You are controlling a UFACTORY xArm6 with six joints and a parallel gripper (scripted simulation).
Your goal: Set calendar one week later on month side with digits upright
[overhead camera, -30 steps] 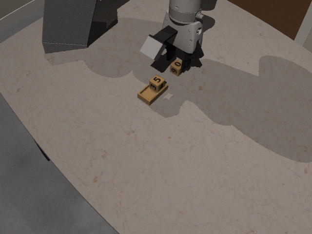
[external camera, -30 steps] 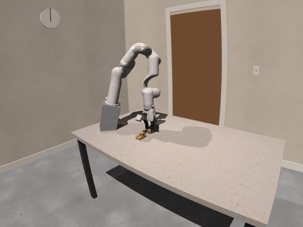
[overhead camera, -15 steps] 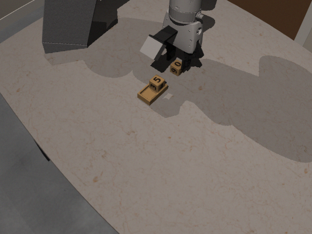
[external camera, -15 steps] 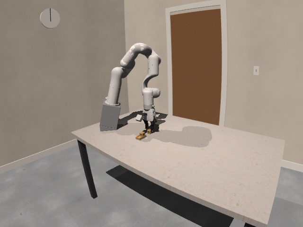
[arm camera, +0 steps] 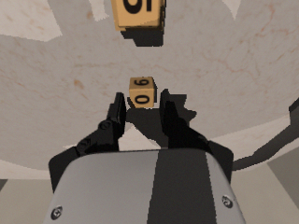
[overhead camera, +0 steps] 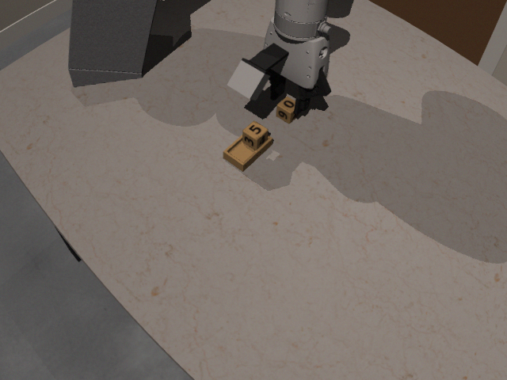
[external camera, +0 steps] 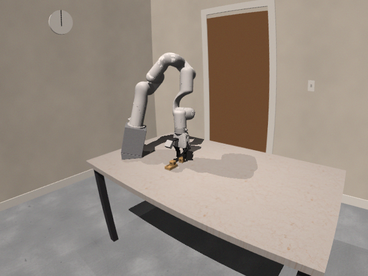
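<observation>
My gripper is now 1 cm short of the wooden tray, 11 cm to the left of it and 4 cm above it.
</observation>
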